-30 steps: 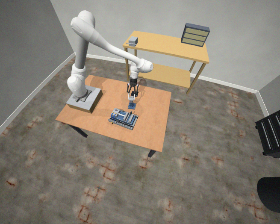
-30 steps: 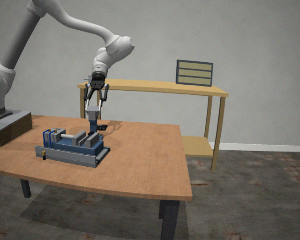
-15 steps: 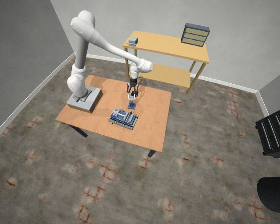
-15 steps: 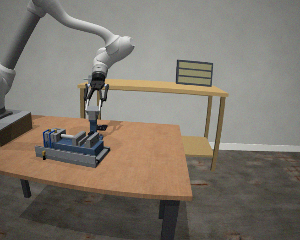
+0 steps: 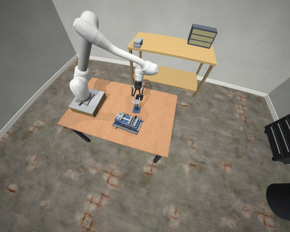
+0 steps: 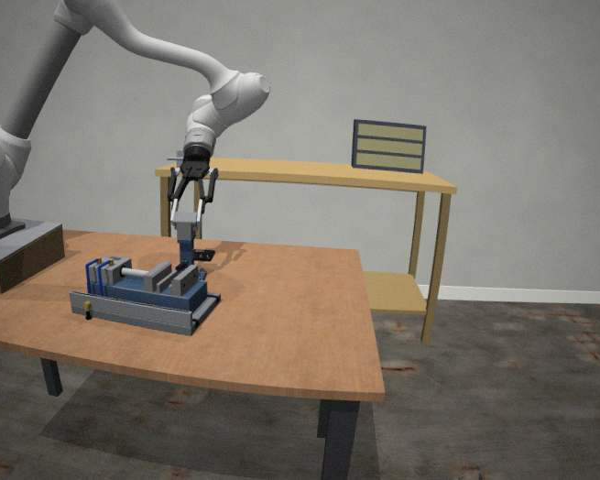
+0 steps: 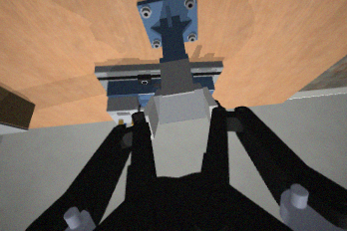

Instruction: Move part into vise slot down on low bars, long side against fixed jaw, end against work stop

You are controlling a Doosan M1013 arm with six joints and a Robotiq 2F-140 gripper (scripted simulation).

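My gripper is now 2 cm to the left of the part and 2 cm above it. The rest, counted from my hand: work stop 17 cm to the right, 8 cm below, 5 cm ahead; V-block base 17 cm below, 1 cm to the right; V-block post 11 cm below, 1 cm to the right.
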